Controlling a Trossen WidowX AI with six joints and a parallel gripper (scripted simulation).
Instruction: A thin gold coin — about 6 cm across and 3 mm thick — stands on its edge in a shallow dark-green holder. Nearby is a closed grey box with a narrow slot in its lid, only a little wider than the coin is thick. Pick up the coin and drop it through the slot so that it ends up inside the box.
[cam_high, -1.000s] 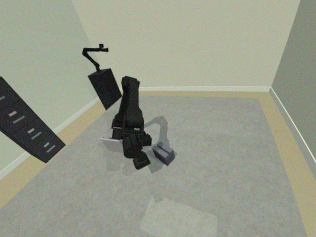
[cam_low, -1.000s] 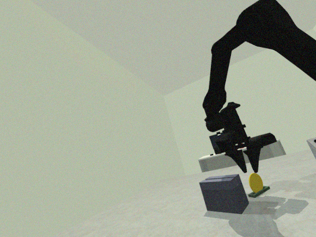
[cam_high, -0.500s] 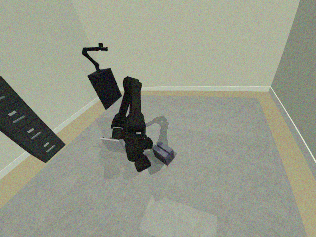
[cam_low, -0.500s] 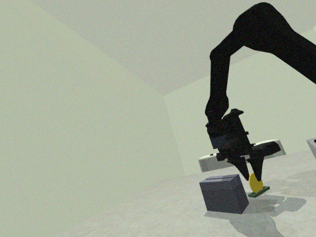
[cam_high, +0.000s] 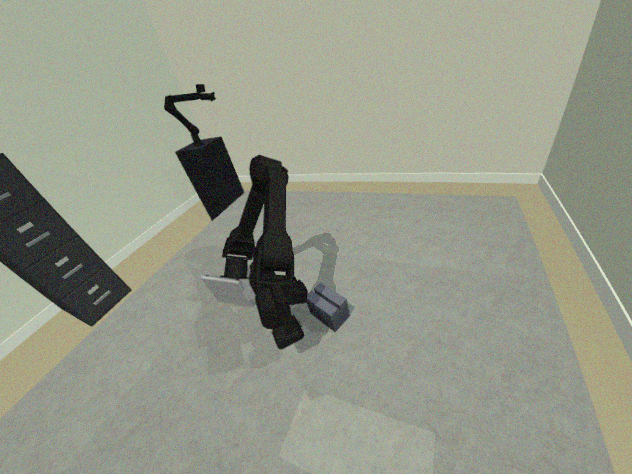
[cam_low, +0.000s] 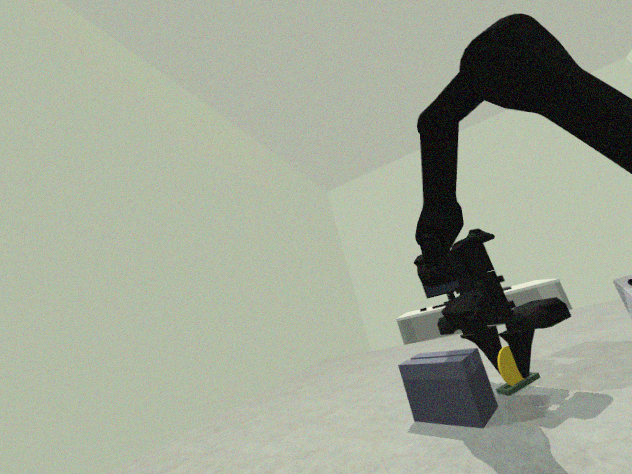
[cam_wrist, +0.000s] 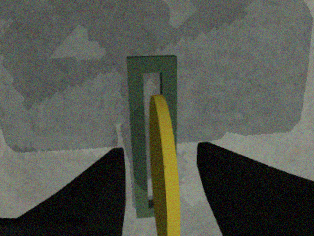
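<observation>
Now: the gold coin 20 mm above my gripper tip.
</observation>
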